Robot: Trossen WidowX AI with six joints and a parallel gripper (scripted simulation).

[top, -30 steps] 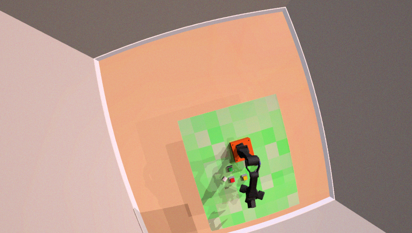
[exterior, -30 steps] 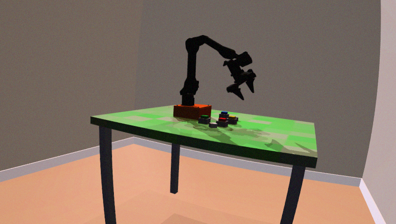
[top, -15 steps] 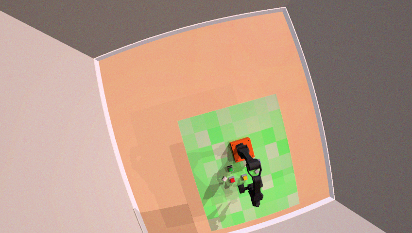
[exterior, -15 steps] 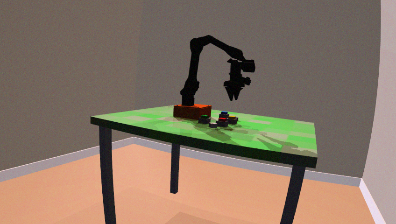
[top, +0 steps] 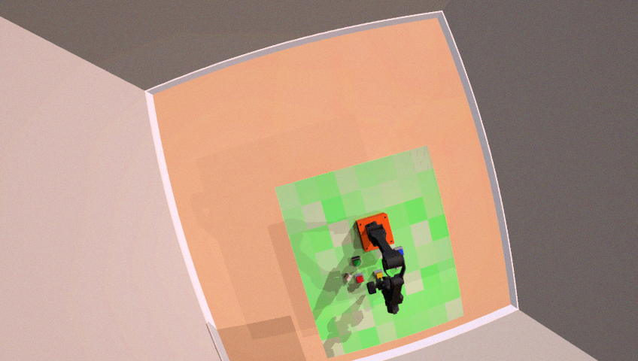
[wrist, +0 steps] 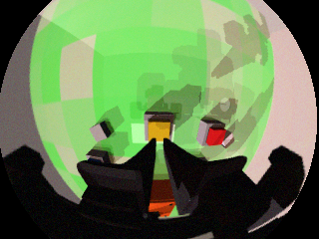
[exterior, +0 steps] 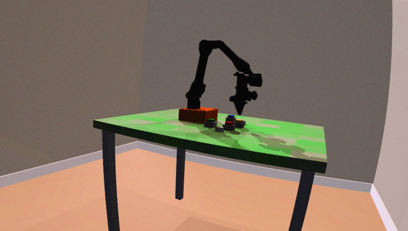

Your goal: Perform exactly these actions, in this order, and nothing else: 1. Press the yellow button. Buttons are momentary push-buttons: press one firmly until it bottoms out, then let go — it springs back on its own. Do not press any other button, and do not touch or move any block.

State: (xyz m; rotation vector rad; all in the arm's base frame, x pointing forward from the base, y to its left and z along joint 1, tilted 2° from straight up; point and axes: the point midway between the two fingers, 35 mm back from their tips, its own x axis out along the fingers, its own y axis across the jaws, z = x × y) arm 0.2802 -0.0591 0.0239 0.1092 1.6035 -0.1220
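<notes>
My gripper tip is now 30 mm above the yellow button. Also, from my gripper tip: blue button (80 mm behind, 160 mm to the left, 30 mm below); green button (130 mm behind, 90 mm to the right, 30 mm below); red button (30 mm behind, 110 mm to the right, 30 mm below).
</notes>
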